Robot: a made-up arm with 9 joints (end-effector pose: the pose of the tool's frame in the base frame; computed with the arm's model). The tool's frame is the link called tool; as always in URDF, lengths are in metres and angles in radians.
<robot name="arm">
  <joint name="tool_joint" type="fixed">
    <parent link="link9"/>
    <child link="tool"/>
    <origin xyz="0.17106 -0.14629 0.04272" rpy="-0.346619 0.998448 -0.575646"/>
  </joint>
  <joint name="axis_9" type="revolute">
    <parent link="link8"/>
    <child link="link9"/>
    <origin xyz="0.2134 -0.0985 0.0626" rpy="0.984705 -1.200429 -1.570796"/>
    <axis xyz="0 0 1"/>
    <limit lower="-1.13" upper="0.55"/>
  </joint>
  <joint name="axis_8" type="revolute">
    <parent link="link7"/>
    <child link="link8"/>
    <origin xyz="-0.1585 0.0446 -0.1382" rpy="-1.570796 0 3.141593"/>
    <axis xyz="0 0 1"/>
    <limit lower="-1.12" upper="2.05"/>
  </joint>
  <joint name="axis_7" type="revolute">
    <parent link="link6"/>
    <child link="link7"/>
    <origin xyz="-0.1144 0.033 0.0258" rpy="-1.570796 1.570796 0"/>
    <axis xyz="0 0 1"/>
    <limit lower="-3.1" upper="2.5"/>
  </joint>
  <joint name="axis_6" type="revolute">
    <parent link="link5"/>
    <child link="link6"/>
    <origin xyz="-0.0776 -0.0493 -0.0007" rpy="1.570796 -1.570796 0"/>
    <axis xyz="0 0 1"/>
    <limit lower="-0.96" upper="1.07"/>
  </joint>
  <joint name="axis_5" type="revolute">
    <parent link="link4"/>
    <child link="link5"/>
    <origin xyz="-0.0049 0.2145 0.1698" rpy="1.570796 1.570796 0"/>
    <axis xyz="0 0 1"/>
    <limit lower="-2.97" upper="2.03"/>
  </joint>
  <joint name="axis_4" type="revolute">
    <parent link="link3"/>
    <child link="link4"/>
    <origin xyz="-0.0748 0.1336 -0.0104" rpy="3.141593 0 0"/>
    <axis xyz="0 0 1"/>
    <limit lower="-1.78" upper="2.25"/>
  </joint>
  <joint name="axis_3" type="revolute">
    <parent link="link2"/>
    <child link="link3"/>
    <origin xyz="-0.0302 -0.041 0.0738" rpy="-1.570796 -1.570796 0"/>
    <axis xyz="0 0 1"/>
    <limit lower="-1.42" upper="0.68"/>
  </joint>
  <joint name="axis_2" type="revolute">
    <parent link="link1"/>
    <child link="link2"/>
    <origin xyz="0.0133 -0.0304 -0.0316" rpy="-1.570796 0 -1.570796"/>
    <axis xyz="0 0 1"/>
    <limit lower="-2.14" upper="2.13"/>
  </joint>
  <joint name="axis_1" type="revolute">
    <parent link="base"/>
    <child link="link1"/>
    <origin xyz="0.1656 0.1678 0.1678" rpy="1.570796 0 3.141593"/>
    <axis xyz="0 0 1"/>
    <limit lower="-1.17" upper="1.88"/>
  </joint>
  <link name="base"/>
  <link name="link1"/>
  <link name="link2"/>
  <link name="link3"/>
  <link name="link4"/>
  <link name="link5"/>
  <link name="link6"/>
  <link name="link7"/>
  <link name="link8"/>
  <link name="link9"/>
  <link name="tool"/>
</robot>
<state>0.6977 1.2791 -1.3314 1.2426 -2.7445 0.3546 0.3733 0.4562 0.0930</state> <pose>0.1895 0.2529 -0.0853 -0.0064 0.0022 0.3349 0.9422</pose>
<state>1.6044 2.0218 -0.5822 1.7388 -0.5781 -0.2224 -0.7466 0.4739 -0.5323</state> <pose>-0.1749 -0.6532 0.0138 0.3104 -0.4095 -0.8136 0.2720</pose>
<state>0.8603 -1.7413 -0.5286 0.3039 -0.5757 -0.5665 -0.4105 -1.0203 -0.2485</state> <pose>0.4686 0.0577 0.3882 -0.1544 -0.7782 -0.3343 0.5087</pose>
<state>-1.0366 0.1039 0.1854 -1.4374 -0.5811 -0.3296 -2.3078 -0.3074 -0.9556</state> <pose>0.3249 0.5156 -0.2898 -0.2945 -0.0754 0.2275 0.9251</pose>
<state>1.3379 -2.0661 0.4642 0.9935 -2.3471 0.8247 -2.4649 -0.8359 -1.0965</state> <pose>0.1868 -0.1611 0.0171 -0.1364 0.0442 -0.9842 0.1042</pose>
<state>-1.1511 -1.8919 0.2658 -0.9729 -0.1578 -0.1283 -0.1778 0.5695 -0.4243</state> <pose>-0.1556 -0.4043 0.1402 0.0377 -0.2840 -0.7545 0.5905</pose>
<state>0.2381 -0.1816 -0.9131 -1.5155 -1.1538 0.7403 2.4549 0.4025 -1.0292</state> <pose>-0.3016 0.3678 0.1791 -0.2042 0.1301 0.9610 0.1336</pose>
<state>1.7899 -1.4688 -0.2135 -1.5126 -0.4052 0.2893 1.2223 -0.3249 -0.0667</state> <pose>0.6253 0.3360 0.3150 -0.4507 -0.1034 0.2431 0.8527</pose>
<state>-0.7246 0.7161 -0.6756 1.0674 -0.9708 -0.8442 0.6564 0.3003 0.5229</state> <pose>0.4003 0.1698 -0.3157 0.5012 0.2741 -0.7906 0.2208</pose>
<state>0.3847 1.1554 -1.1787 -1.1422 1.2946 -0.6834 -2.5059 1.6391 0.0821</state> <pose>0.1080 0.8831 0.0177 0.4739 0.5742 0.5191 0.4199</pose>
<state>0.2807 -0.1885 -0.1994 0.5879 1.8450 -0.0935 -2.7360 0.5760 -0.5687</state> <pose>0.6499 0.5223 0.1201 0.7392 0.4714 0.0106 0.4809</pose>
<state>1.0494 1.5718 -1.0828 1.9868 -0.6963 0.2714 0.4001 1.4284 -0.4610</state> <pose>-0.5572 -0.0759 0.3659 -0.2311 -0.9226 -0.1953 0.2394</pose>
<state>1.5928 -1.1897 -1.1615 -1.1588 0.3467 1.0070 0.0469 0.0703 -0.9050</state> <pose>0.3797 -0.1113 0.0414 -0.1742 0.4163 -0.3884 0.8034</pose>
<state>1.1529 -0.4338 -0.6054 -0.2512 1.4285 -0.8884 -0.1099 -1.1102 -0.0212</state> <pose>0.1911 0.3145 0.1097 -0.1406 -0.0211 0.8637 0.4835</pose>
